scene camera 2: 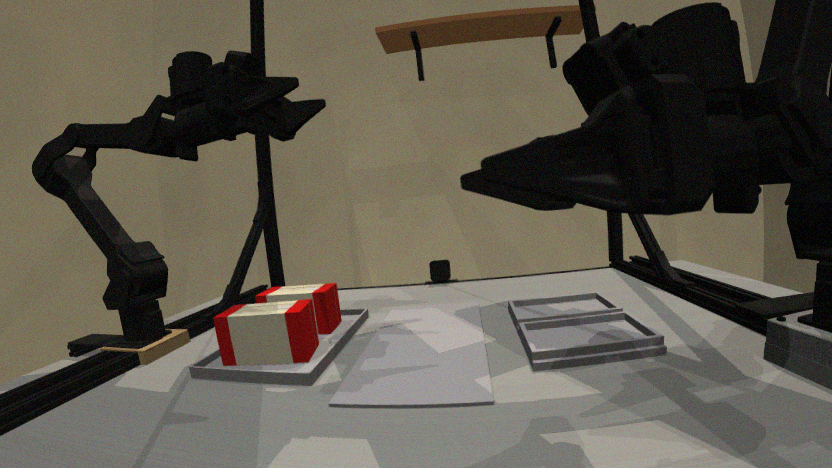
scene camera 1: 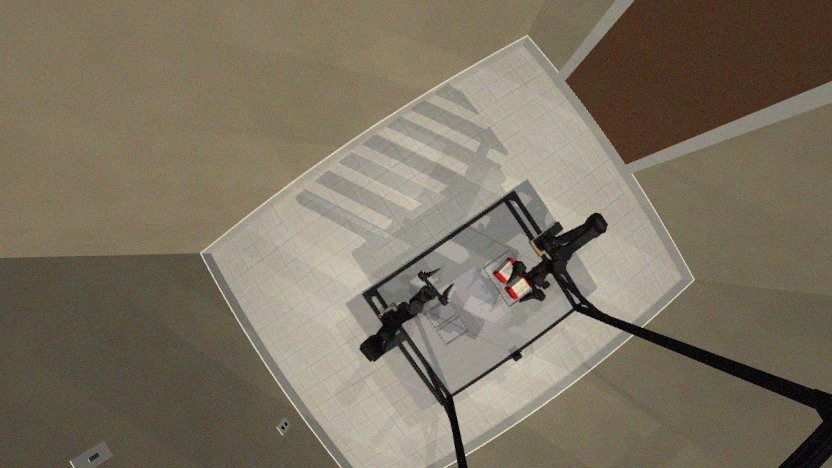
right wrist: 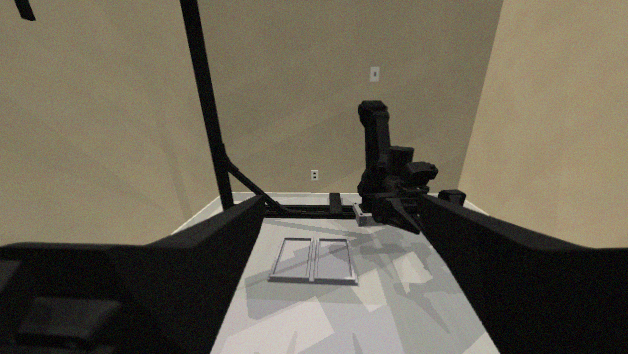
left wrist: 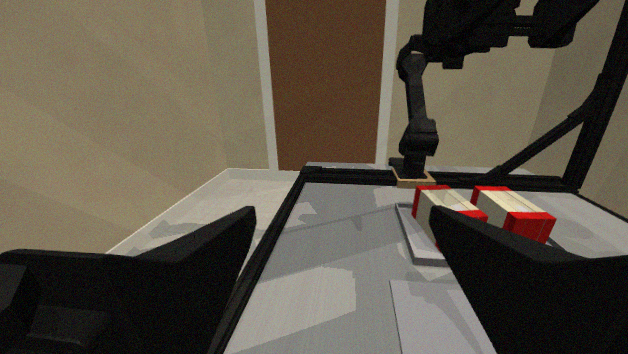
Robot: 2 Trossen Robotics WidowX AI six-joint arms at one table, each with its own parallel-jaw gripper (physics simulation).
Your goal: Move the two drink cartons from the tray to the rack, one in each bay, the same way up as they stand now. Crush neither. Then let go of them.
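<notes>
Two red-ended cream cartons lie side by side on the tray. The near carton and the far carton are parallel, with a narrow gap. The two-bay rack holds no carton. My left gripper is open and empty, high above the table between rack and tray. My right gripper is open and empty, high above the tray side; from above it partly covers the cartons.
A thin flat grey panel lies between the tray and the rack. A small black box sits at the table's far edge in scene camera 2. Black frame posts rise at that edge. A brown wall shelf hangs beyond.
</notes>
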